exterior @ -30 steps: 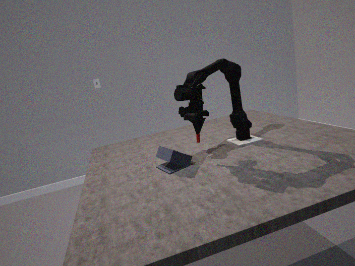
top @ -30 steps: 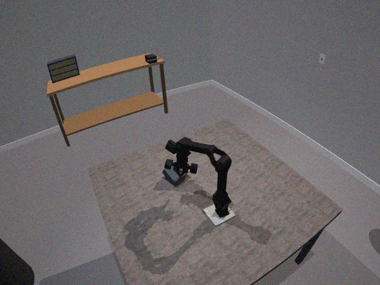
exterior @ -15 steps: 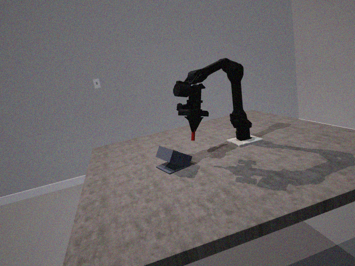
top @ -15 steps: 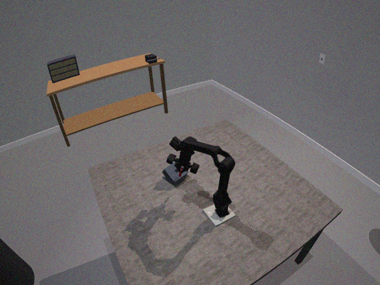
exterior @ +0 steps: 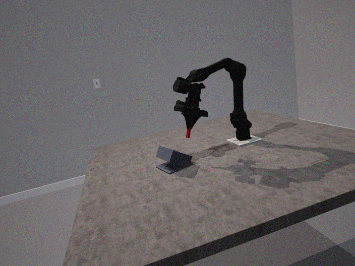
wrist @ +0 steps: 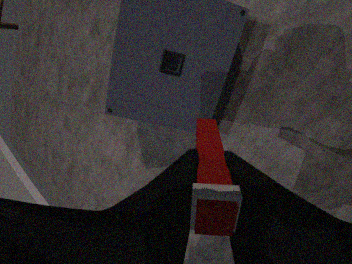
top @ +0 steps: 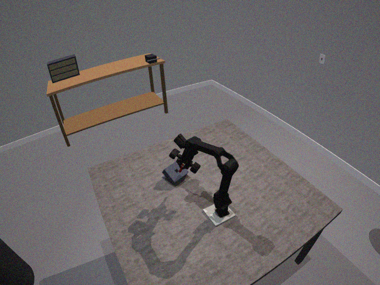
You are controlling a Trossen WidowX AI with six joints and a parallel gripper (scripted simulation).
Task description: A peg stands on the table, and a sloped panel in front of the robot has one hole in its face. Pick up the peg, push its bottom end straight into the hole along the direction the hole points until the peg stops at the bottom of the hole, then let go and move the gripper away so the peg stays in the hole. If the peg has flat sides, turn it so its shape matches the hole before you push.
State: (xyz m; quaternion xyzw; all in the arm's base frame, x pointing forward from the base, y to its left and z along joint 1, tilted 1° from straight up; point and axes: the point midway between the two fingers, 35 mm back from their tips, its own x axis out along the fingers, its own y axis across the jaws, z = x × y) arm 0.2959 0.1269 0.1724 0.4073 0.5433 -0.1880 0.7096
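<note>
Now: gripper tip 11 cm above the grey sloped panel, 10 cm short of it and 2 cm to the right of it. Also, from my gripper tip: red peg: 1 cm behind, 1 cm above.
</note>
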